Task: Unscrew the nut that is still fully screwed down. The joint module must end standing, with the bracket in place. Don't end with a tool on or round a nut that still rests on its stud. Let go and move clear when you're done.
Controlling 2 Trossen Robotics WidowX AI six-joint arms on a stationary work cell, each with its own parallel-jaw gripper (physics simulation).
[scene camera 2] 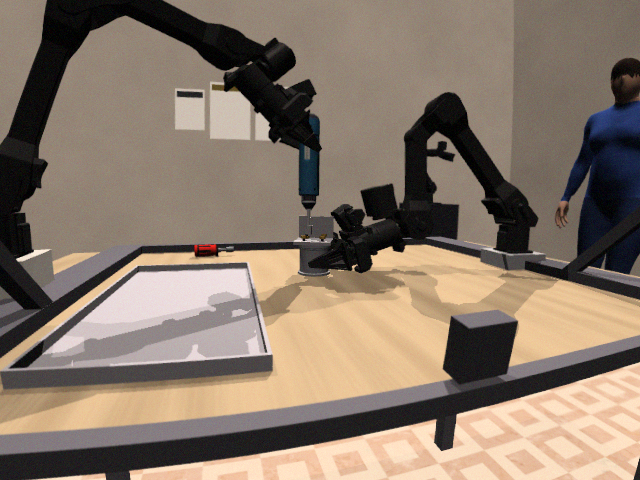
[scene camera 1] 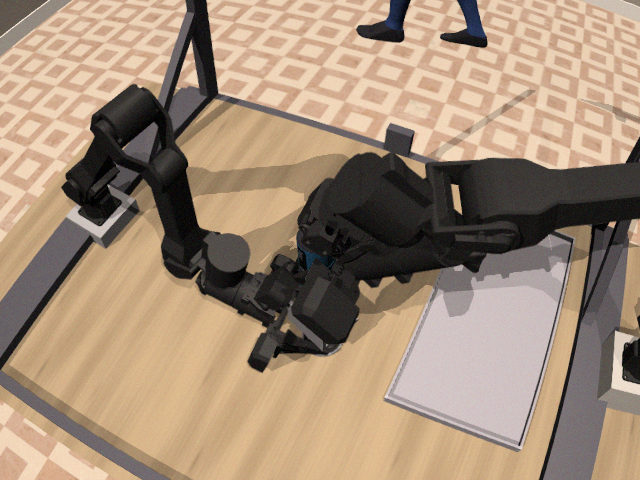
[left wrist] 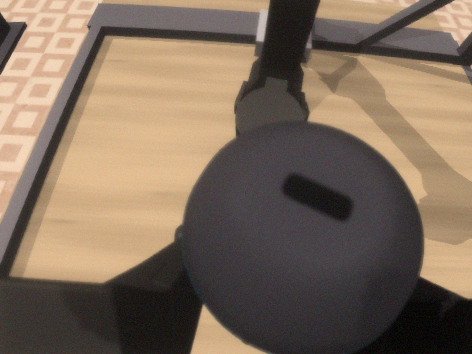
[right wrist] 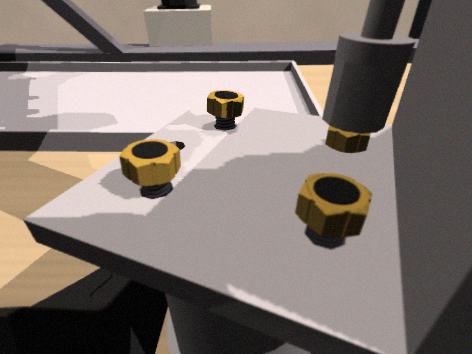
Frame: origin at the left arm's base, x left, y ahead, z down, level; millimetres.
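Seen in the pictures: left gripper, fingertip midpoint: (scene camera 2: pixel 317 152) (scene camera 1: pixel 304 263); right gripper, fingertip midpoint: (scene camera 2: pixel 304 262); left arm's base, link origin: (right wrist: pixel 180 8); right arm's base, link origin: (scene camera 2: pixel 512 251) (scene camera 1: pixel 99 207).
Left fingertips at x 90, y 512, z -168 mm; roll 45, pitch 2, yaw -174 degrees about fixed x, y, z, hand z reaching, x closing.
Pixels of each thing's top centre, then the offset from my left fingertips to it. "spot": a spot on its surface instead.
- blue power nut driver, top centre: (left wrist: pixel 358 207) (scene camera 1: pixel 318 227) (scene camera 2: pixel 309 113) dx +0, dy -17, dz -75 mm
- brass nut, top centre: (right wrist: pixel 350 125) dx -5, dy -23, dz +166 mm
- grey bracket, surface spot: (right wrist: pixel 240 225) spot: dx -36, dy +5, dz +172 mm
- standing joint module, top centre: (scene camera 2: pixel 314 235) dx -29, dy -16, dz +163 mm
- shallow grey-white tray, top centre: (right wrist: pixel 103 86) (scene camera 2: pixel 177 293) (scene camera 1: pixel 495 308) dx -154, dy -266, dz +222 mm
- red screwdriver, top centre: (scene camera 2: pixel 214 244) dx +220, dy -190, dz +208 mm
- dark block, top centre: (scene camera 2: pixel 483 316) (scene camera 1: pixel 400 130) dx -455, dy -25, dz +180 mm
My left gripper (scene camera 2: pixel 311 146) (left wrist: pixel 264 234) is shut on a blue power nut driver (scene camera 1: pixel 312 258) (scene camera 2: pixel 309 178) (left wrist: pixel 305 240), held upright. Its grey socket (right wrist: pixel 370 82) covers the top of a brass nut (right wrist: pixel 347 140) at the bracket's far right in the right wrist view; no thread shows below that nut. Three other nuts (right wrist: pixel 150 165) (right wrist: pixel 225 105) (right wrist: pixel 334 205) sit raised, with dark thread below them. The grey bracket (right wrist: pixel 240 225) lies on top of the standing joint module (scene camera 2: pixel 313 258). My right gripper (scene camera 2: pixel 316 262) is shut on the module's body, its contact partly hidden.
A shallow grey-white tray (scene camera 1: pixel 449 356) (scene camera 2: pixel 139 374) lies beside the module, under the left arm. A red screwdriver (scene camera 2: pixel 206 250) lies behind the tray in scene camera 2. A dark block (scene camera 1: pixel 399 139) (scene camera 2: pixel 480 346) stands on the table's edge frame. Both arms reach in close together over the module.
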